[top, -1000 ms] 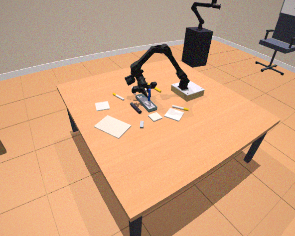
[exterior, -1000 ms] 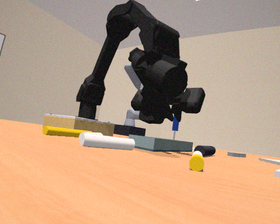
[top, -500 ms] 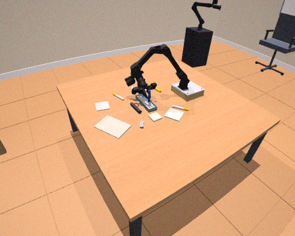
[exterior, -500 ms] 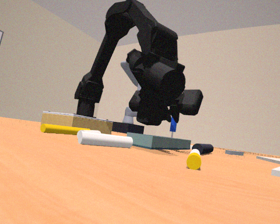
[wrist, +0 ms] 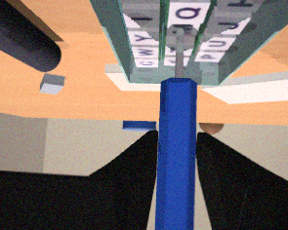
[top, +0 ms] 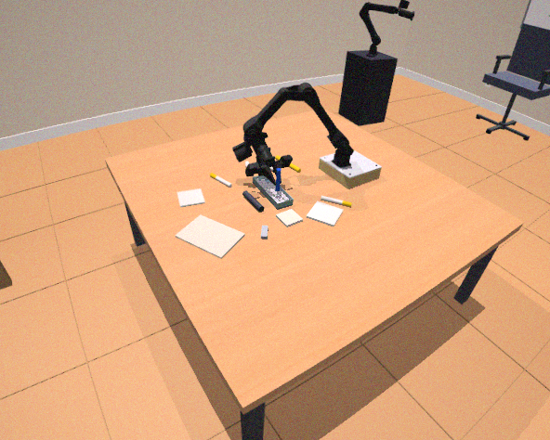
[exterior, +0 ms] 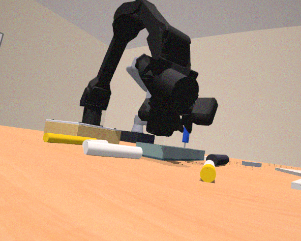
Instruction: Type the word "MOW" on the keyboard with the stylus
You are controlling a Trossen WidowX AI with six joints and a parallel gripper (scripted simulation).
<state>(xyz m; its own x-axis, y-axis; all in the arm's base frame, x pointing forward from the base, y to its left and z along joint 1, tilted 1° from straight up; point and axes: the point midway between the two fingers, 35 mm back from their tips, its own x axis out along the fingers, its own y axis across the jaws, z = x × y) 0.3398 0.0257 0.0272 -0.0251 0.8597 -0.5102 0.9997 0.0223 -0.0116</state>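
Now: gripper tip 10 cm short of the black cylinder, 6 cm above it and 1 cm to the left of it. Round my gripper tip: blue stylus (1 cm below); then small grey block (16 cm to the left, 14 cm ahead, 6 cm below); then yellow marker (21 cm to the right, 17 cm behind, 6 cm below).
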